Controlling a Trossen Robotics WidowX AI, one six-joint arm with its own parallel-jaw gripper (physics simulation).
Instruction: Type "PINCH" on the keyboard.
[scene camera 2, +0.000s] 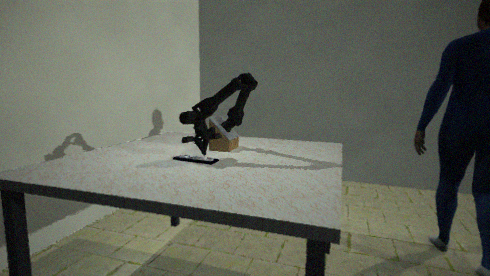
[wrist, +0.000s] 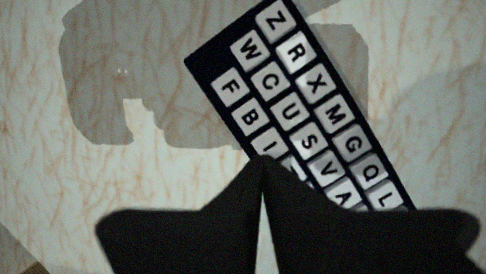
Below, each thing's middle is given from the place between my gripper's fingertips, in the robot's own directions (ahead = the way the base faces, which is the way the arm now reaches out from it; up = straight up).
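Labels:
Measured from the black keyboard (wrist: 267, 76), my hand is 1 cm above it, 2 cm short of it and 4 cm to the left of it.

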